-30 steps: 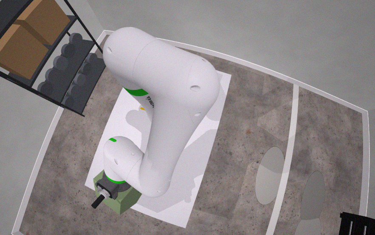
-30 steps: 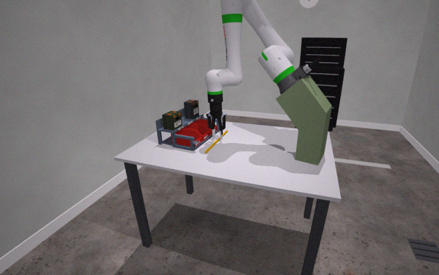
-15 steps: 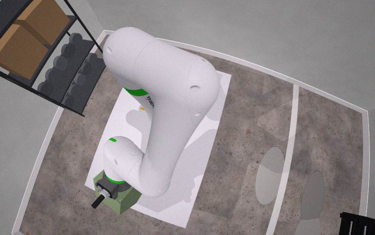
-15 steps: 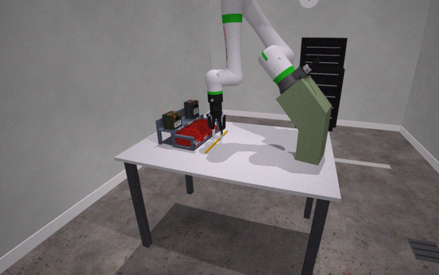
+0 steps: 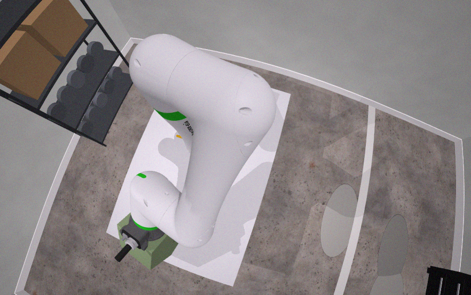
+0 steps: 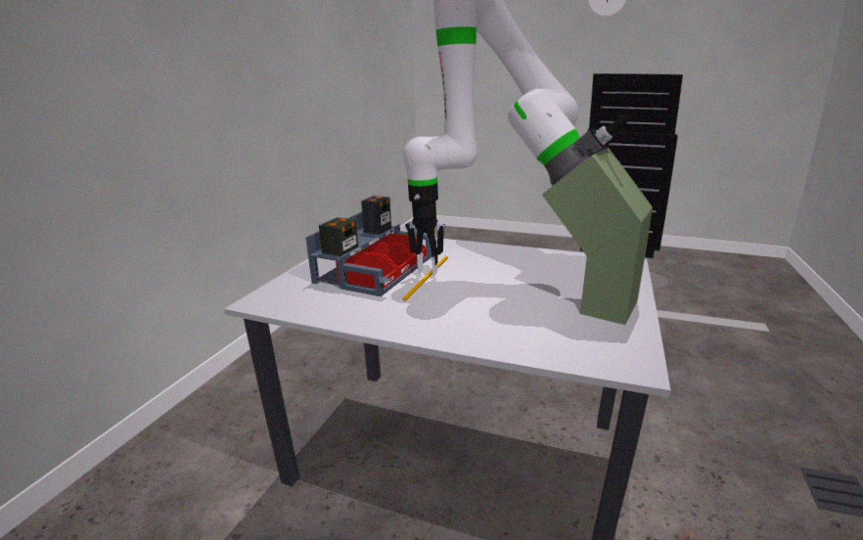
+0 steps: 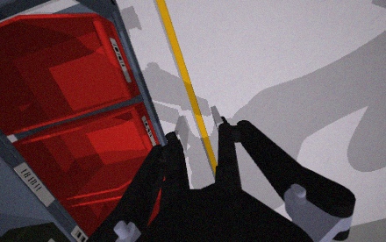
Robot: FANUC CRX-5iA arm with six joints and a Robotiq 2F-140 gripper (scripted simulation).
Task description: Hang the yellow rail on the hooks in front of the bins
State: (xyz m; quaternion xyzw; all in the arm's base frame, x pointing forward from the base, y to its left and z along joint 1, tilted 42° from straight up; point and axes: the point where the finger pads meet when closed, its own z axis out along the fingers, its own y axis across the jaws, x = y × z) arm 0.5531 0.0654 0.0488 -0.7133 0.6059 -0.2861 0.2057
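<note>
The yellow rail lies 4 cm below my hand.
</note>
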